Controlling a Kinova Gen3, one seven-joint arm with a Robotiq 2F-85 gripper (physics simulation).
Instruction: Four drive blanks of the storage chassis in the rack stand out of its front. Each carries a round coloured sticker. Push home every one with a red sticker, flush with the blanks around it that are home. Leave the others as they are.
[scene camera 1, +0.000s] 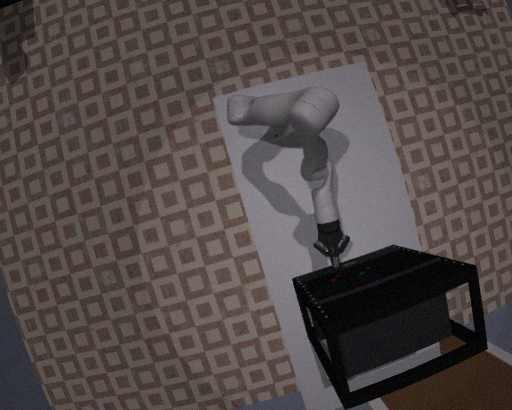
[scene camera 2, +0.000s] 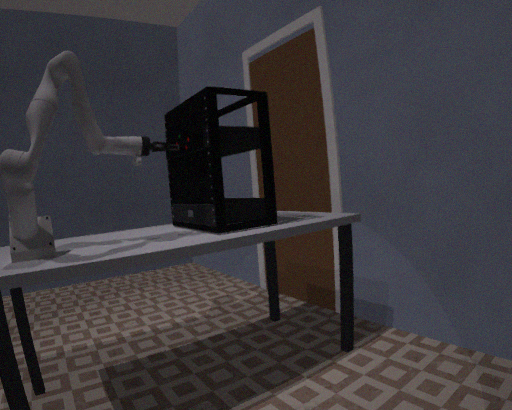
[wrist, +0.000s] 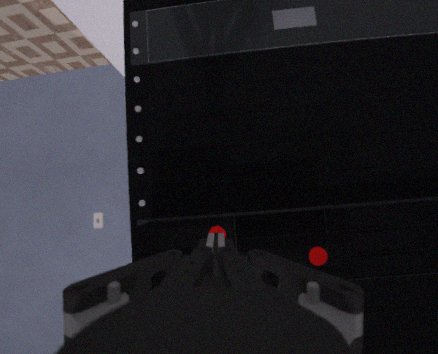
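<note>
The rack (scene camera 1: 477, 310) (scene camera 2: 268, 165) (wrist: 131, 150) is black and holds the dark storage chassis (scene camera 2: 239, 140). In the wrist view, a red sticker (wrist: 217, 230) lies right at the fingertips, which cover its lower part. Another red sticker (wrist: 318, 256) is to the right, and a sliver of a green sticker (wrist: 279, 286) shows past the gripper. Scene camera 2 shows a green sticker (scene camera 2: 179, 136) above two red ones. Blank edges are too dark to tell how far each stands out. My gripper (scene camera 1: 336, 265) (scene camera 2: 176, 147) (wrist: 216, 243) is shut and empty, its tips at the chassis front; contact is unclear.
The rack stands on the pale table (scene camera 1: 370, 150) (scene camera 2: 310, 220). A grey unit (scene camera 2: 192, 212) (wrist: 200, 37) with a light label sits at the rack's bottom. Rack uprights flank the chassis front. A brown door (scene camera 2: 290, 150) is in the wall behind the rack.
</note>
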